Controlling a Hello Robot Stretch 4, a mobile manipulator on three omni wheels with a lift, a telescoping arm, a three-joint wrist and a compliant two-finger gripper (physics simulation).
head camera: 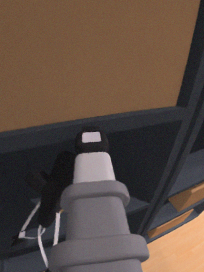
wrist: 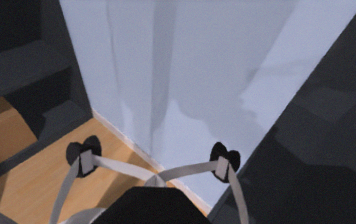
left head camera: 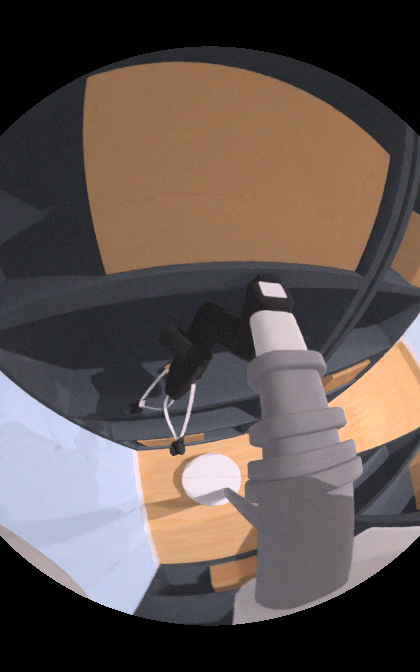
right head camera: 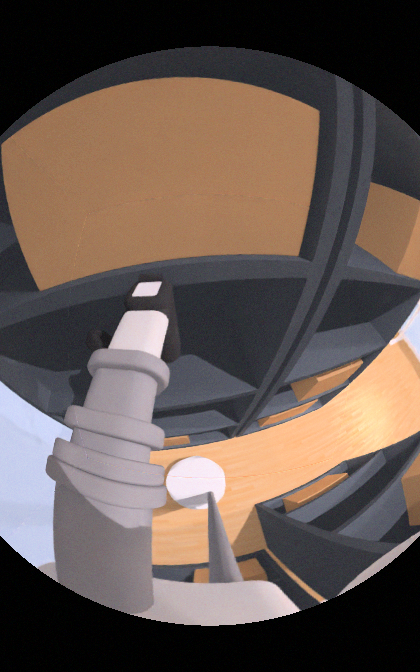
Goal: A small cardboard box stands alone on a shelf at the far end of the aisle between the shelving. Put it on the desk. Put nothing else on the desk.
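Places are measured from the robot's base along level axes (x ahead, y left, z up), in centimetres.
Pixels of known places: gripper, fingertip midpoint: (head camera: 29, 264) (wrist: 157, 151).
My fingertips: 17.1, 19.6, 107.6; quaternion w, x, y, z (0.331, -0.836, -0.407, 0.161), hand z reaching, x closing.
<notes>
Ahead of a thing's pixels: the offset from my fingertips to its middle, as dx, dy, dz.
A sliver of the small cardboard box @[+24.0, -4.2, -8.8] (left head camera: 167, 368) (head camera: 61, 212) shows on the dark shelf (left head camera: 240, 397), beside the black wrist. The rest of it is hidden behind the wrist and gripper. My gripper (left head camera: 156, 427) (wrist: 157, 151) is open and empty, its two dark fingertips wide apart. In the left head view it points down and left, past the shelf's front edge. In the wrist view the pale wall and wooden floor show between and beyond the fingers. The box does not show in the wrist view. The desk cannot be made out in any view.
A very large cardboard box @[+30.4, -17.5, +48.0] (head camera: 95, 55) (left head camera: 230, 170) (right head camera: 170, 175) fills the shelf level above. Dark shelf uprights (right head camera: 325, 250) stand to the right. A pale wall (wrist: 200, 60) closes the aisle end. More shelving with boxes (right head camera: 315, 492) stands opposite. A white disc (left head camera: 211, 478) (right head camera: 195, 480) is over the wooden floor.
</notes>
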